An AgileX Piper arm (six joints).
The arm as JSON. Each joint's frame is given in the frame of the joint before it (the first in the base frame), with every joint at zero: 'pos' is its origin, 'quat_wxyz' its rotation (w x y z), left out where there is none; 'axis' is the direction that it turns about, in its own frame. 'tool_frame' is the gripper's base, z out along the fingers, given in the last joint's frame.
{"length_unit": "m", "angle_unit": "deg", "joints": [
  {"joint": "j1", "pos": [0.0, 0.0, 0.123], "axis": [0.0, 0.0, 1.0]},
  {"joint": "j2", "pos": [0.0, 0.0, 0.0], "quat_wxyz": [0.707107, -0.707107, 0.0, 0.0], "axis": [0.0, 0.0, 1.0]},
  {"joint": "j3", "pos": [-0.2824, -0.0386, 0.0], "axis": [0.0, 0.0, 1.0]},
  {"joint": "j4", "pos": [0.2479, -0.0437, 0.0], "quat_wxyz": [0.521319, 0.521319, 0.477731, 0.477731], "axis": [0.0, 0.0, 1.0]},
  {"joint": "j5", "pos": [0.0, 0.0, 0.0], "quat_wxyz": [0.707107, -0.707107, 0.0, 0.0], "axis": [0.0, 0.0, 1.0]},
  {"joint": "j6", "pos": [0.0, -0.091, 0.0], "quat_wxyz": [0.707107, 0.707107, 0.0, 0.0], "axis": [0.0, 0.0, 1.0]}
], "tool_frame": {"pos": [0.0, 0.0, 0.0]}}
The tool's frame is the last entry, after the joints.
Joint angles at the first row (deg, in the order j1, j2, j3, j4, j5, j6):
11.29, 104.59, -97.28, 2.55, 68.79, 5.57
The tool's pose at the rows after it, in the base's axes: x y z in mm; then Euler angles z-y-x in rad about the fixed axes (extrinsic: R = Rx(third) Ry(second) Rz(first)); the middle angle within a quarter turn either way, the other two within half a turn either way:
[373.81 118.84 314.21 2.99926 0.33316 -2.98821]
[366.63 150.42 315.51 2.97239 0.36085 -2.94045]
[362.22 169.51 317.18 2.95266 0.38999 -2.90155]
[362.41 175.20 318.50 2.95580 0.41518 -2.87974]
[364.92 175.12 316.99 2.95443 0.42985 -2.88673]
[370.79 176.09 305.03 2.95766 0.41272 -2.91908]
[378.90 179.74 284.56 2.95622 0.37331 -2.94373]
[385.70 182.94 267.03 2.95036 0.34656 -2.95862]
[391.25 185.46 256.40 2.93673 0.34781 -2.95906]
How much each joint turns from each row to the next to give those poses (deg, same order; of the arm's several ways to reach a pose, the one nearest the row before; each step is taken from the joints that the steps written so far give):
5.79, 0.01, -0.20, 0.06, -1.71, 4.26
4.66, 0.04, 0.00, 0.11, -2.65, 3.66
2.79, 0.00, 0.01, 0.02, -2.52, 2.21
0.72, 0.00, -0.01, 0.05, -1.84, 1.29
0.01, 0.30, 0.01, -0.82, -0.87, 0.17
-0.01, 1.72, -0.06, -1.19, -0.01, -0.01
0.00, 2.84, 0.00, -0.11, -0.24, -0.59
0.00, 2.44, 0.00, -0.01, -0.70, -0.66
0.00, 1.54, -0.01, -0.05, -1.60, -0.78

